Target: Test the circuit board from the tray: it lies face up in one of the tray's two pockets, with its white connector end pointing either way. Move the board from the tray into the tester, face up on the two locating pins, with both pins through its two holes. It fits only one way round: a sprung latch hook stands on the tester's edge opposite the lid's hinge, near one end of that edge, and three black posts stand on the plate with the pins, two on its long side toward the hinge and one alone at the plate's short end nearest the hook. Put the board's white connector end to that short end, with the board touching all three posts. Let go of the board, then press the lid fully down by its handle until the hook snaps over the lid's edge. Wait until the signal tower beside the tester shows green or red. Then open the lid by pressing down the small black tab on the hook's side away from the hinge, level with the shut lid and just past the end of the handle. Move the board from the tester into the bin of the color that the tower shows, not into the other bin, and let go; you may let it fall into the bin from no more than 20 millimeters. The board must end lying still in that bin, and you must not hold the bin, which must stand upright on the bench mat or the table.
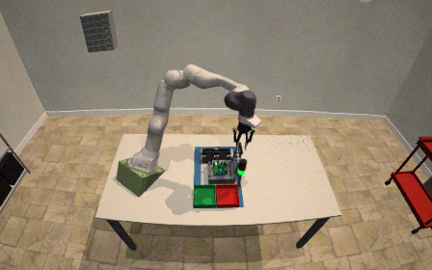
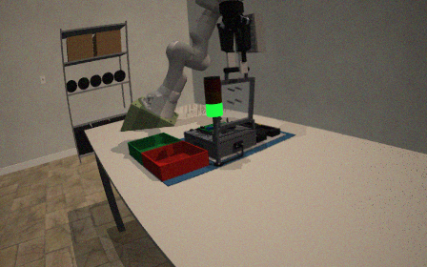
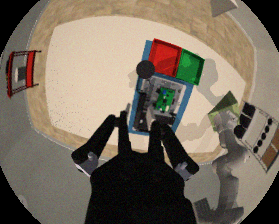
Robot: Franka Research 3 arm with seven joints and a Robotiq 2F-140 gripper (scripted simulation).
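Now: hand 130 mm past the green circuit board, 10 mm to the right of it and 220 mm above it. From my hand the other things lie so: plate (120 mm behind, 10 mm to the left, 220 mm below); then red bin (90 mm behind, 200 mm to the right, 280 mm below); then clear lid (20 mm behind, 110 mm below).
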